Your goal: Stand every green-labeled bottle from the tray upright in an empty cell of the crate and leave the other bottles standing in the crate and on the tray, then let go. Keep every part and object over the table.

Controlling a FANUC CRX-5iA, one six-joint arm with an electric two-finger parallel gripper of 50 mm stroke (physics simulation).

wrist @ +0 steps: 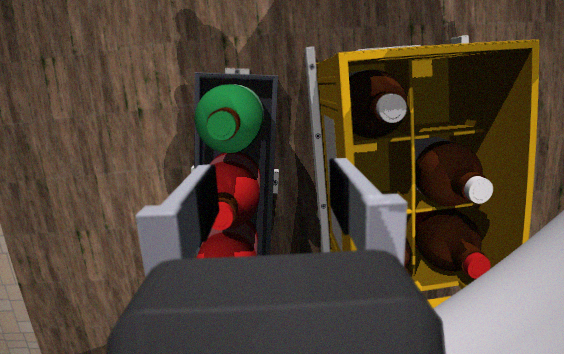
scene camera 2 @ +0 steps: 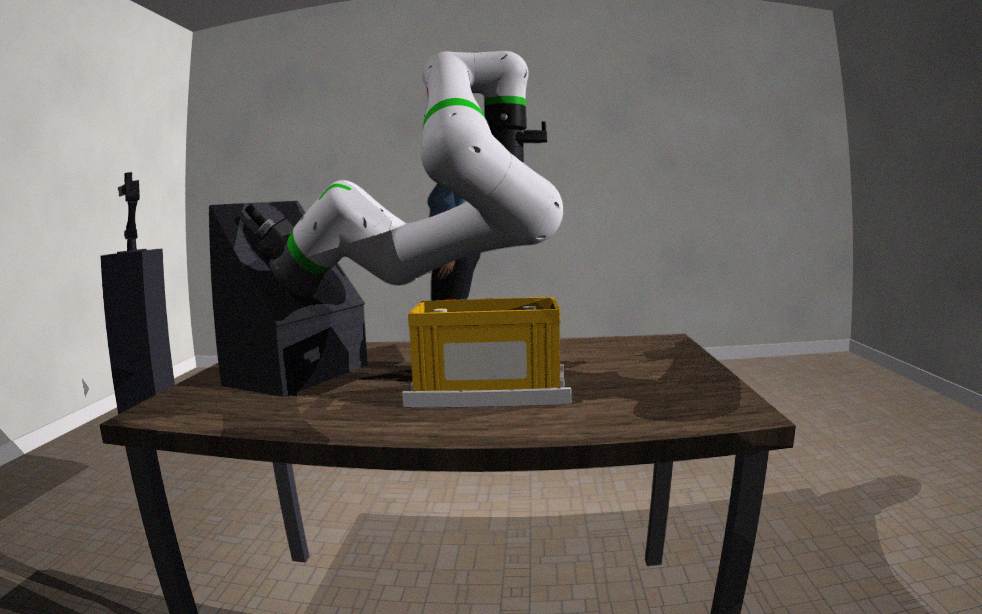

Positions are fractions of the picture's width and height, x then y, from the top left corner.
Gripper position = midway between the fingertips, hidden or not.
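Note:
From the wrist I can see a green bottle (wrist: 0.41, 0.33) and a red bottle (wrist: 0.42, 0.50), and my gripper (wrist: 0.48, 0.52) is there along with them.

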